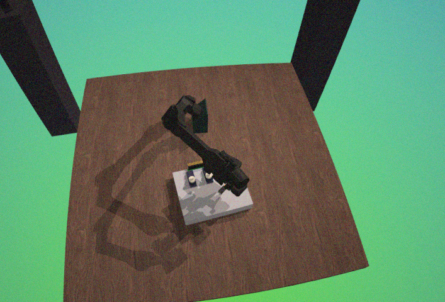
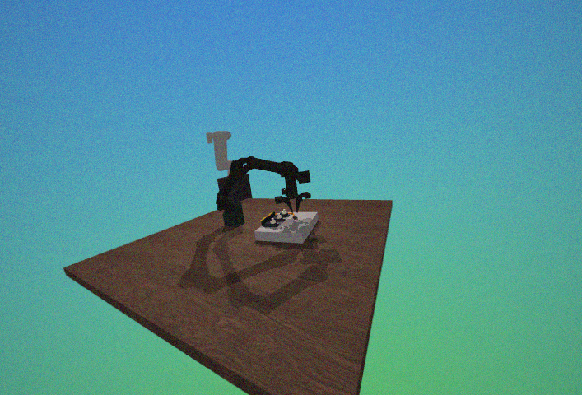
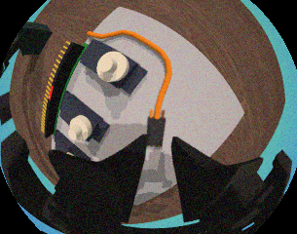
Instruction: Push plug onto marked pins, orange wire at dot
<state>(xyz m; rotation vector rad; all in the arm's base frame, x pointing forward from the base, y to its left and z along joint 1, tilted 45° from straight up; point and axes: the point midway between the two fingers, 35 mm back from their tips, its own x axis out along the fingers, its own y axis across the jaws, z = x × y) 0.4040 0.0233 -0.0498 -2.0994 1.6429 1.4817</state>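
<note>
Now: gripper tip 13 cm past the red band and 5 cm to the left of it. The rest, counted from my gripper tip: grey printed holder (5 cm below, 4 cm to the right, 3 cm ahead).
</note>
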